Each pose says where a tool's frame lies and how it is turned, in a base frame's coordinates. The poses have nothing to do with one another.
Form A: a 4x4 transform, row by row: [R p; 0 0 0 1], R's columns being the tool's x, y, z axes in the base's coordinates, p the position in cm. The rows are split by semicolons.
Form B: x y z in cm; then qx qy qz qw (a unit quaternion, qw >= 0). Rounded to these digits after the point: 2 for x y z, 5 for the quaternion.
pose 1, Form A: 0.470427 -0.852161 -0.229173 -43.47; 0.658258 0.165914 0.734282 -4.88; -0.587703 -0.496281 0.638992 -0.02; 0 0 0 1
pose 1, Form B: -43.47 -4.88 -0.02 -0.40790 0.11884 0.50066 0.75421
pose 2, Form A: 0.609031 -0.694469 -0.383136 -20.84; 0.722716 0.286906 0.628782 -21.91; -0.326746 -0.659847 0.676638 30.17; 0 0 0 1
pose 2, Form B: -20.84 -21.91 30.17 -0.40171 -0.01758 0.44179 0.80196
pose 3, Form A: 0.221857 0.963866 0.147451 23.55; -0.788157 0.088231 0.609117 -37.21; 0.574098 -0.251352 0.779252 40.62; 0 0 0 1
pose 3, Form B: 23.55 -37.21 40.62 -0.29765 -0.14758 -0.60605 0.72273
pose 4, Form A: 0.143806 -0.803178 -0.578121 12.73; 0.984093 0.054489 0.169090 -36.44; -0.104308 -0.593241 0.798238 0.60; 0 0 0 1
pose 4, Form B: 12.73 -36.44 0.60 -0.26976 -0.16766 0.63244 0.70649
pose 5, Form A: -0.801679 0.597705 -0.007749 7.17; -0.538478 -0.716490 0.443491 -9.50; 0.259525 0.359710 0.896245 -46.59; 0 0 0 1
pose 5, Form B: 7.17 -9.50 -46.59 -0.06813 -0.21734 -0.92391 0.30744
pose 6, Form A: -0.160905 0.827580 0.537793 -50.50; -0.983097 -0.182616 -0.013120 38.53; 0.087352 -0.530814 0.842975 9.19; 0 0 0 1
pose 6, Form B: -50.50 38.53 9.19 -0.21139 0.18393 -0.73934 0.61226
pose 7, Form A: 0.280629 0.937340 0.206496 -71.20; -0.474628 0.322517 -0.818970 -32.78; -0.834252 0.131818 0.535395 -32.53; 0 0 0 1
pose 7, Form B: -71.20 -32.78 -32.53 0.32508 0.35584 -0.48277 0.73119
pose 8, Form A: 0.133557 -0.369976 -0.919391 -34.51; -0.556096 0.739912 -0.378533 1.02; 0.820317 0.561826 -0.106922 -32.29; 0 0 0 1
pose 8, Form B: -34.51 1.02 -32.29 0.35375 -0.65446 -0.07002 0.66456
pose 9, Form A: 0.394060 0.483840 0.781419 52.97; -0.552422 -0.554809 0.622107 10.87; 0.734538 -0.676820 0.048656 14.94; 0 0 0 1
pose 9, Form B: 52.97 10.87 14.94 -0.68924 0.02488 -0.54986 0.47114
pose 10, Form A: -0.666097 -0.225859 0.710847 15.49; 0.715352 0.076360 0.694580 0.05; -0.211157 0.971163 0.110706 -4.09; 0 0 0 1
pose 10, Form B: 15.49 0.05 -4.09 0.19160 0.63870 0.65201 0.36089
